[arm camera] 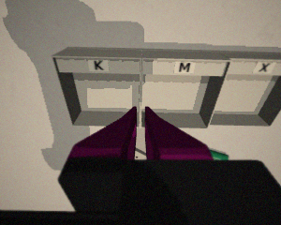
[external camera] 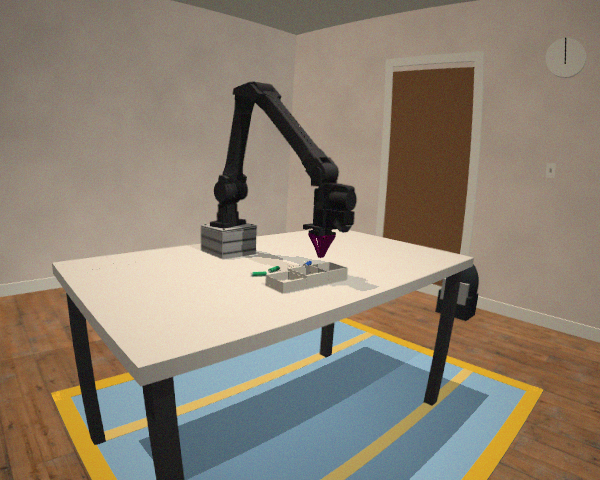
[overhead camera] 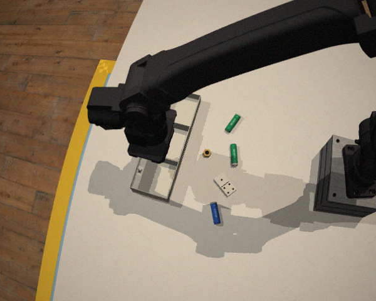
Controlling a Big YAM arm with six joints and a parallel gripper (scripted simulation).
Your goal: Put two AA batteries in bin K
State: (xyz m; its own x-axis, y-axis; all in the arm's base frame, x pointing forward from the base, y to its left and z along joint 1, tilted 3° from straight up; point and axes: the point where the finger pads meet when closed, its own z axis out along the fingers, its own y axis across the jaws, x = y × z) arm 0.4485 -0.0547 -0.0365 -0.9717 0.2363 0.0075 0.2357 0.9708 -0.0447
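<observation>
Now: the blue AA battery 12 cm behind my hand, 11 cm to the left of it and 8 cm below it. The rest, counted from my hand: brass hex nut 10 cm behind, 2 cm to the right, 8 cm below; white domino 15 cm behind, 5 cm to the left, 8 cm below; bin 1 cm behind, 4 cm to the right, 6 cm below.
</observation>
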